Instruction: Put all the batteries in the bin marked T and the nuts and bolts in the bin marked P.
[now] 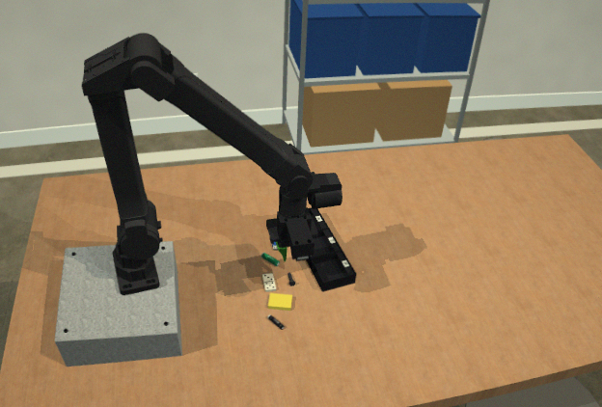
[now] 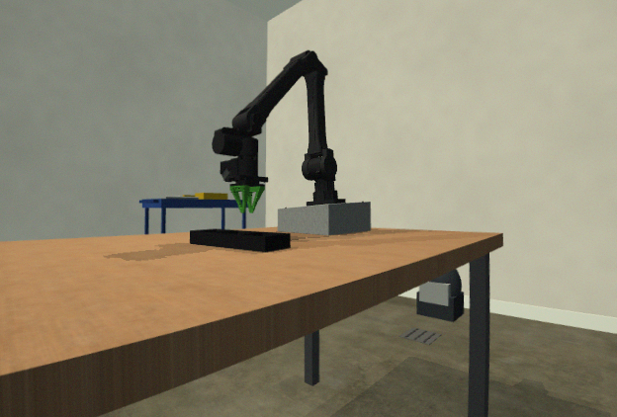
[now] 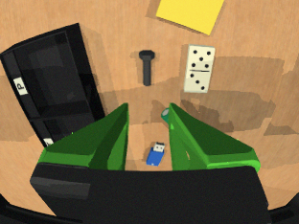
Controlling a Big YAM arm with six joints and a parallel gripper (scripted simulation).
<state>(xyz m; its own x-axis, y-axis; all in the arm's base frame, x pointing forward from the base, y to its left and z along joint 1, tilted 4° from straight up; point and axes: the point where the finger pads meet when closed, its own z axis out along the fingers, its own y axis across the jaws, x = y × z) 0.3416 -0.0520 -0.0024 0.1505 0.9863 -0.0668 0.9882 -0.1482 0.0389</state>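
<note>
The dark bolt is 1 cm to the right of my hand and 8 cm below it. Also, from my hand: yellow block: 4 cm behind, 6 cm to the right, 8 cm below; white domino: 5 cm behind, 1 cm to the left, 8 cm below; green battery: 2 cm behind, 7 cm to the left, 8 cm below.
</note>
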